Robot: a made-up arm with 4 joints. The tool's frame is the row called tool.
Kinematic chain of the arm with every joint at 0, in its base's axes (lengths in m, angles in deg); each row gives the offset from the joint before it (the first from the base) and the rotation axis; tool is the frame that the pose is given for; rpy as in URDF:
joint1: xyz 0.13 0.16 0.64 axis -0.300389 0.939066 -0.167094
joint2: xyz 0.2 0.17 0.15 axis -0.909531 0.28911 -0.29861
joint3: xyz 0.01 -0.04 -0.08 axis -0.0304 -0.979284 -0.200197
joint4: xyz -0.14 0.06 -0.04 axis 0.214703 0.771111 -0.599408
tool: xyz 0.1 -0.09 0 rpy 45.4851 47.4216 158.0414
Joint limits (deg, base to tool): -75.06..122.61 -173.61..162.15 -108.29..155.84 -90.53..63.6
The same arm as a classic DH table. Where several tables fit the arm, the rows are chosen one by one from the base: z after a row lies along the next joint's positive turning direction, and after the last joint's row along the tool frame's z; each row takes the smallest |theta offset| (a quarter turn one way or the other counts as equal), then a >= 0, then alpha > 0; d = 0 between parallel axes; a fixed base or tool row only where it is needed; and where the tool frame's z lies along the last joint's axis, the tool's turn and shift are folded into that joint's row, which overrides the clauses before.
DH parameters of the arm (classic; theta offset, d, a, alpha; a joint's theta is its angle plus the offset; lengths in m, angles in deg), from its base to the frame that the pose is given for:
base (fixed): 17.74 0.6591 0.1726 -99.62
joint1: 75.44 0.3929 -0.0986 -53.52
joint2: -15.26 -0.3287 0.0699 -101.29
joint3: 83.81 0.0225 -0.1499 129.92
joint4: -9.61 0.0000 0.0906 70.80
tool (fixed): 147.91 -0.0923 0.0000 0.00
Joint limits (deg, base to tool): -75.06..122.61 -173.61..162.15 -108.29..155.84 -90.53..63.60

